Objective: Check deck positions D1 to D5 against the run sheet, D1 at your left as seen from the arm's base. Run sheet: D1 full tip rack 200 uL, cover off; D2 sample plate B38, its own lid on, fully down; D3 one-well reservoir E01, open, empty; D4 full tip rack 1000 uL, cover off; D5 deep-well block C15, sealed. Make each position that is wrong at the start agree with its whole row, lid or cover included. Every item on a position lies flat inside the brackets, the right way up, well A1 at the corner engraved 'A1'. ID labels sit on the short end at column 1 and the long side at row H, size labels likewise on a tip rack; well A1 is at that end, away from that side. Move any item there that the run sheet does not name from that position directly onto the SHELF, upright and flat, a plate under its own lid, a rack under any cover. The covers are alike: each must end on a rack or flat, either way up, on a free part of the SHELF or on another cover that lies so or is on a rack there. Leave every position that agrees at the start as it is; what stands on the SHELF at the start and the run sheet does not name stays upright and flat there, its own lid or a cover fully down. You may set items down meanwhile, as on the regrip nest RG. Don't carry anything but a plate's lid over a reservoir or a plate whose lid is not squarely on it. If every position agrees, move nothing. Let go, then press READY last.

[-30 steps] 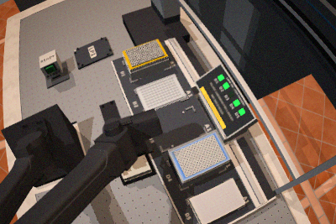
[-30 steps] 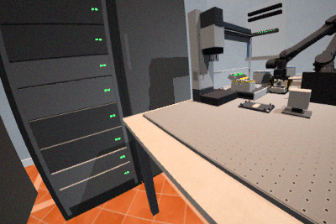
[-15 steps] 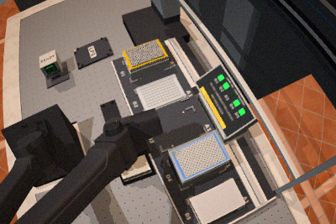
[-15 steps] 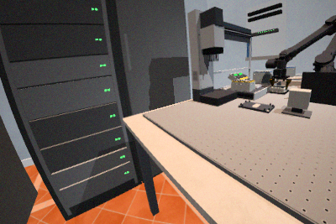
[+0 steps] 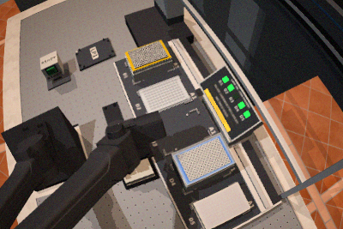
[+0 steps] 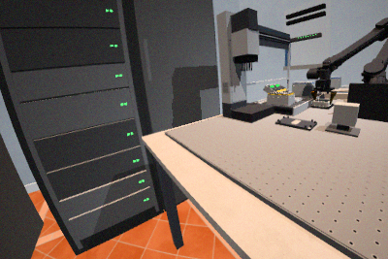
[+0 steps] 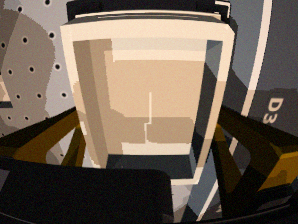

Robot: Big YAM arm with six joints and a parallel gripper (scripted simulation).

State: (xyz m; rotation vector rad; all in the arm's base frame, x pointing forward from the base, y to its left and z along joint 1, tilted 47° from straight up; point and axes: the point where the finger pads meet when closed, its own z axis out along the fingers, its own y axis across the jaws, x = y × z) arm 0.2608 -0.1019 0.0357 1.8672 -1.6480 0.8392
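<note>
Right now the black regrip nest is 20 mm below my hand. Also, from my hand: one-well reservoir: 10 mm below; then sealed block: 220 mm to the right, 180 mm ahead, 40 mm above; then blue-framed tip rack: 170 mm ahead, 90 mm to the right, 90 mm above.
</note>
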